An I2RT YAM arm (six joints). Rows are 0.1 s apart.
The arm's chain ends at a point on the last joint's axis. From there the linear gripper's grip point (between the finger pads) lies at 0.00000 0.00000 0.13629 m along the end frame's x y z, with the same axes.
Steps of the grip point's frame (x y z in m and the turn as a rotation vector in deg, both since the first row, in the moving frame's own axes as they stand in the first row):
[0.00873, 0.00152, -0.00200, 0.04, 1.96, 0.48]
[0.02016, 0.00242, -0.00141, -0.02, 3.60, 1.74]
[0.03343, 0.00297, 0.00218, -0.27, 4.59, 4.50]
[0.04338, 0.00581, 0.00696, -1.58, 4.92, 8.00]
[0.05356, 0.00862, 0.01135, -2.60, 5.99, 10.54]
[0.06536, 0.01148, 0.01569, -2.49, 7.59, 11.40]
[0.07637, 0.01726, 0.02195, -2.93, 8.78, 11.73]
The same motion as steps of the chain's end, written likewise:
[0.00407, 0.00160, -0.00192, 0.04, 1.96, 0.48]
[0.01160, 0.00224, -0.00114, -0.02, 3.60, 1.74]
[0.02256, 0.00190, 0.00262, -0.27, 4.59, 4.50]
[0.03199, 0.00125, 0.00751, -1.58, 4.92, 8.00]
[0.03999, 0.00118, 0.01223, -2.60, 5.99, 10.54]
[0.04807, 0.00383, 0.01701, -2.49, 7.59, 11.40]
[0.05643, 0.00824, 0.02372, -2.93, 8.78, 11.73]

